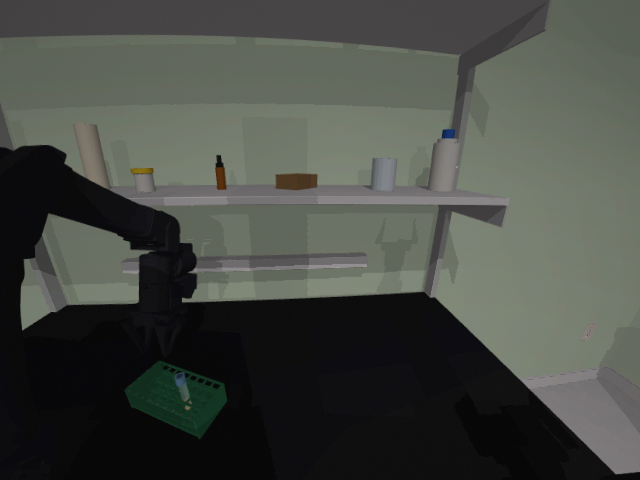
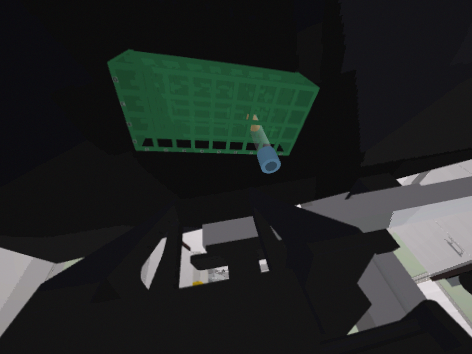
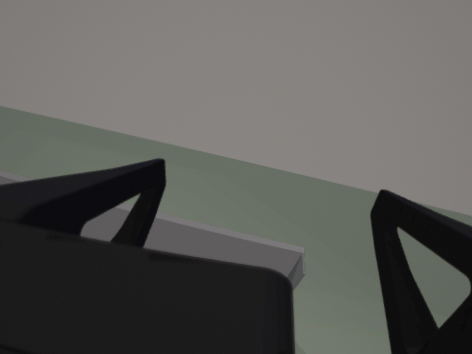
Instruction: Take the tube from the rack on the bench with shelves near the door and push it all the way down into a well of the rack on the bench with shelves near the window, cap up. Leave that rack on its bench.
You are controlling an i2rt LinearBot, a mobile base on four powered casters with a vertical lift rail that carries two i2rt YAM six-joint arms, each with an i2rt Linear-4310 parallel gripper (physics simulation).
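Where they show: left gripper, between the fingertips: (image 1: pixel 155 353) (image 2: pixel 215 199); right gripper, between the fingertips: (image 3: pixel 270 186); left arm's base, origin of its link: (image 2: pixel 241 253).
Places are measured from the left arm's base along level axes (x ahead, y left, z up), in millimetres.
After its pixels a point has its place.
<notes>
A green rack (image 1: pixel 170 418) {z -81, x 217, y -22 mm} (image 2: pixel 165 62) {z -80, x 324, y 39 mm} with rows of square wells sits on the black bench top (image 1: pixel 361 361) {z -110, x 426, y -444 mm}. A clear tube with a blue cap (image 1: pixel 180 381) {z 4, x 239, y -50 mm} (image 2: pixel 268 159) {z 9, x 256, y -42 mm} stands in the rack, cap up, near one end of it; a small tan patch shows beside its lower part. My left gripper (image 1: pixel 154 352) {z 48, x 262, y 8 mm} (image 2: pixel 215 199) {z 48, x 262, y 8 mm} points down, partly open and empty, above the bench just behind the rack and apart from the tube. My right gripper (image 3: pixel 270 186) {z 439, x 31, y -672 mm} is wide open and empty, with wall and ceiling behind its fingers. A second rack does not show.
A shelf (image 1: pixel 330 198) {z 343, x 451, y -342 mm} over the bench holds a beige cylinder (image 1: pixel 92 155) {z 443, x 531, y 316 mm}, a yellow-lidded jar (image 1: pixel 144 180) {z 378, x 485, y 132 mm}, an amber bottle (image 1: pixel 220 176) {z 384, x 553, y -40 mm}, a brown box (image 1: pixel 295 181) {z 371, x 567, y -245 mm}, a grey cup (image 1: pixel 384 174) {z 394, x 597, y -493 mm} and a blue-capped bottle (image 1: pixel 443 165) {z 424, x 630, y -672 mm}. A rail (image 1: pixel 284 262) {z 70, x 695, y -181 mm} runs along the wall below.
</notes>
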